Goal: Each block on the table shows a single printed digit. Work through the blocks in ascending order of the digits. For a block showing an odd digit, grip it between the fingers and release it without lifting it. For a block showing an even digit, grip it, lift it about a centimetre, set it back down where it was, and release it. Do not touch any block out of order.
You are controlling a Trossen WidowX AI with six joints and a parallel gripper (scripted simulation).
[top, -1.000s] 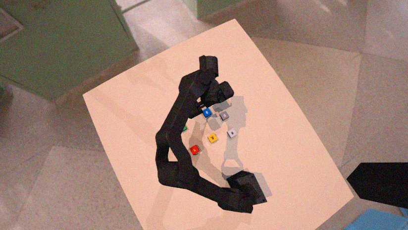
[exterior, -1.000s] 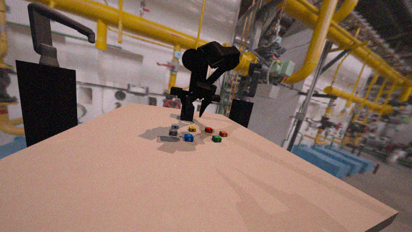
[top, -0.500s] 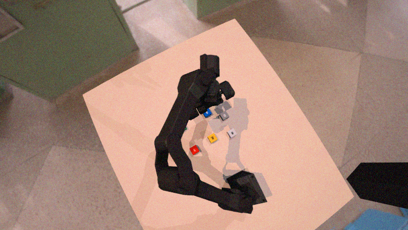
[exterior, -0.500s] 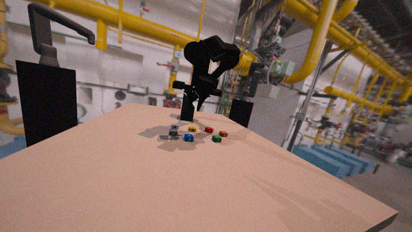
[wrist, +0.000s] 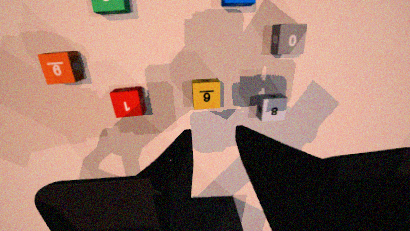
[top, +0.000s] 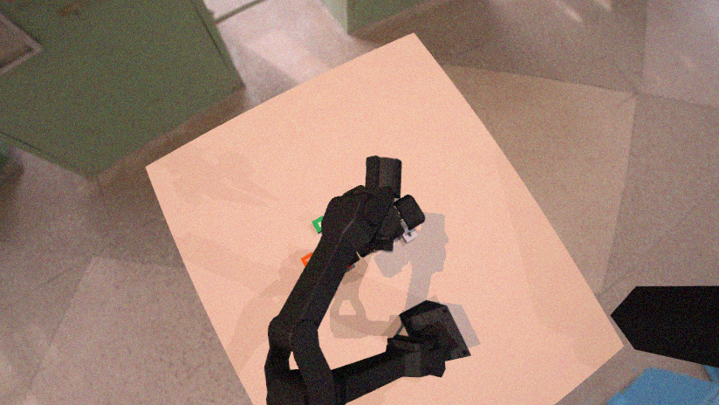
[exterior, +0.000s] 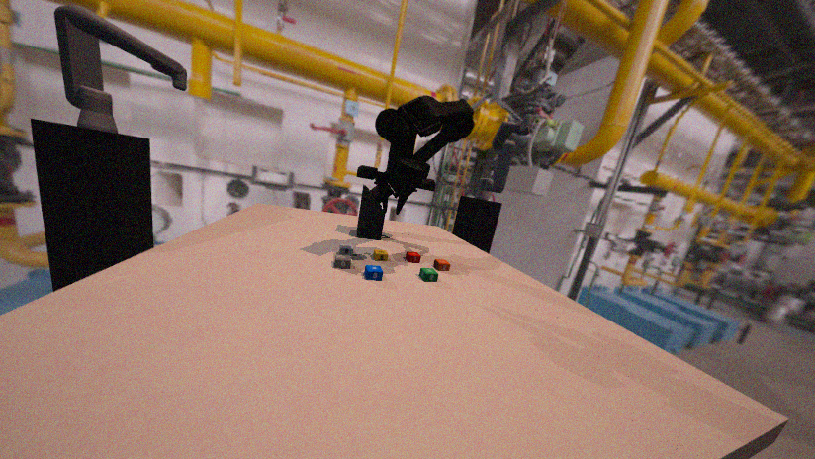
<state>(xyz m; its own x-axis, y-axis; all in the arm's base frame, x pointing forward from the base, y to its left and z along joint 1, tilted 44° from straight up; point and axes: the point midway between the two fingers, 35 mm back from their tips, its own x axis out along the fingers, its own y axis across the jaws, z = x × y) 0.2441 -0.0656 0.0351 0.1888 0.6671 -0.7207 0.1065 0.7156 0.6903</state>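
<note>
Right now the yellow block is 10 mm behind my gripper tip, 10 mm to the right of it and 110 mm below it. The rest, counted from my gripper tip: blue block (100 mm ahead, 50 mm to the right, 110 mm below); white block (40 mm behind, 90 mm to the right, 110 mm below); red block (90 mm to the left, 110 mm below).
</note>
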